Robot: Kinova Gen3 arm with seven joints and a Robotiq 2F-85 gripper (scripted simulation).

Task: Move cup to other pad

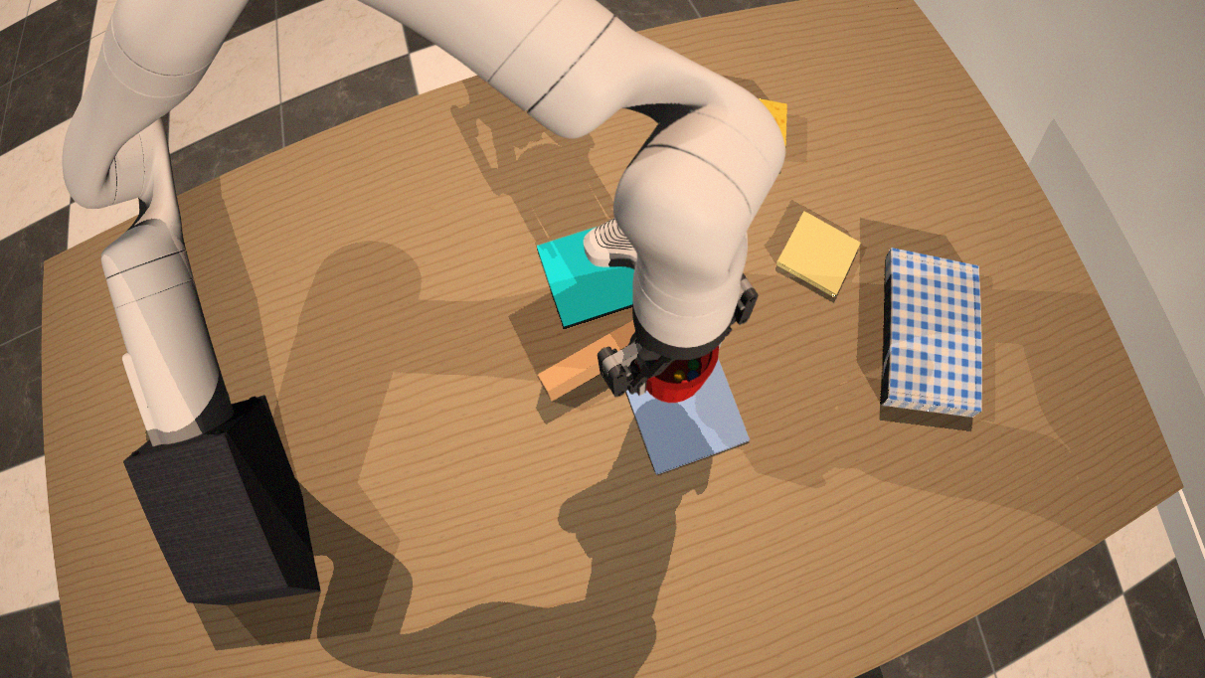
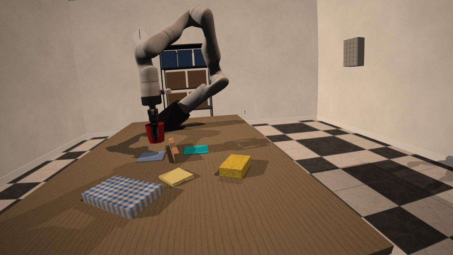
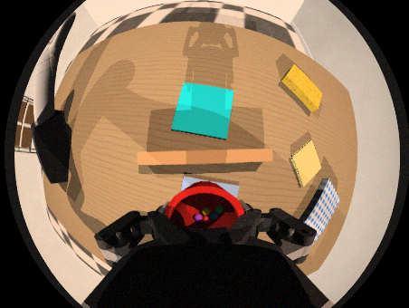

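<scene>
My hand is 1 cm past the rail, 6 cm to the right of it and 9 cm above it. Also, from my hand: red cup 2 cm below.
</scene>
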